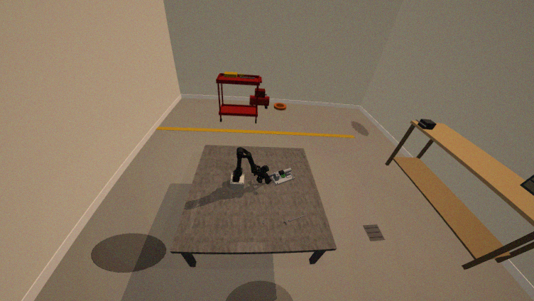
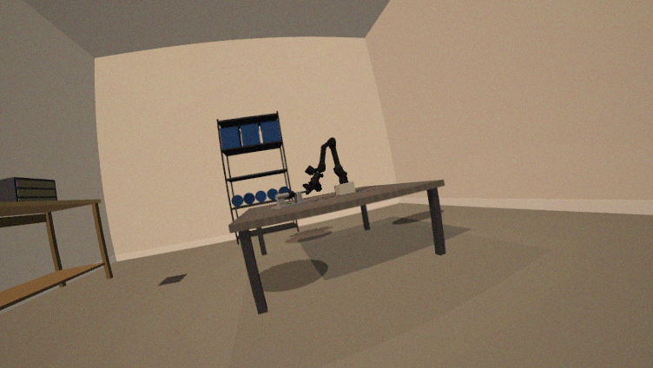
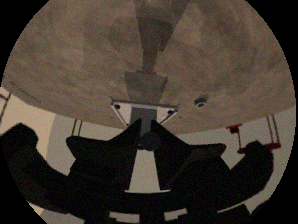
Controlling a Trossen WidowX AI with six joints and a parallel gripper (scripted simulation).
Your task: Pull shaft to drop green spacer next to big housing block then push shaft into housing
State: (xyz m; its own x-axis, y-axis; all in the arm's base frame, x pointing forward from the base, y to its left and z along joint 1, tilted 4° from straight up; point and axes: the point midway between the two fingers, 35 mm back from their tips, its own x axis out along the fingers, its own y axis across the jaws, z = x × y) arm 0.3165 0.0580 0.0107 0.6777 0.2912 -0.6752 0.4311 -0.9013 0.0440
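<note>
Now: gripper tip 60 mm short of the shaft, 30 mm to the right of it and 20 mm below it. The rest, counted from my gripper tip: small grey object: 40 mm behind, 100 mm to the left, 50 mm below; then green spacer: 160 mm ahead, 80 mm to the left, 40 mm below.
</note>
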